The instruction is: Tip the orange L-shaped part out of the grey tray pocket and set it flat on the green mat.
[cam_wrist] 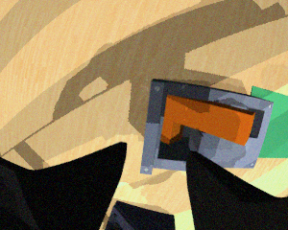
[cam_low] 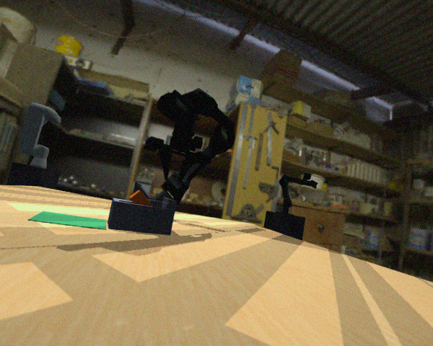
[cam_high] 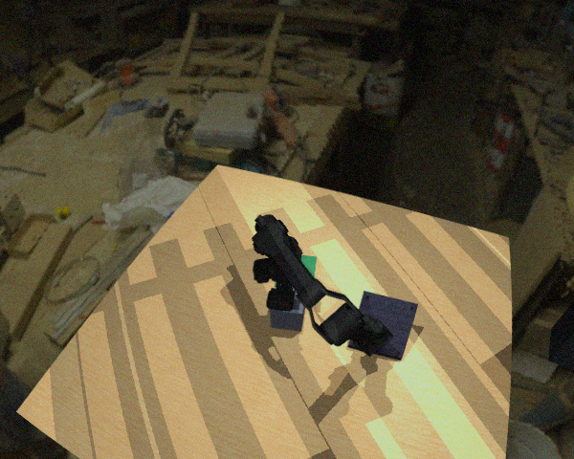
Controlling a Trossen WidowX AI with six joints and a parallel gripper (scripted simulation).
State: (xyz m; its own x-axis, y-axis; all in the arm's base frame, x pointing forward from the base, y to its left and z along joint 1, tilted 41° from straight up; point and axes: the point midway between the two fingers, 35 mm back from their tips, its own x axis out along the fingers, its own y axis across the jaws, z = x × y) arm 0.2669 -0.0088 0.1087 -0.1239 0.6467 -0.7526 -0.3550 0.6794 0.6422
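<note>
The orange L-shaped part is 10 cm below my gripper tip, 4 cm to the right of it and 1 cm ahead of it. Round my gripper tip: green mat (21 cm to the right, 15 cm below, 7 cm ahead).
</note>
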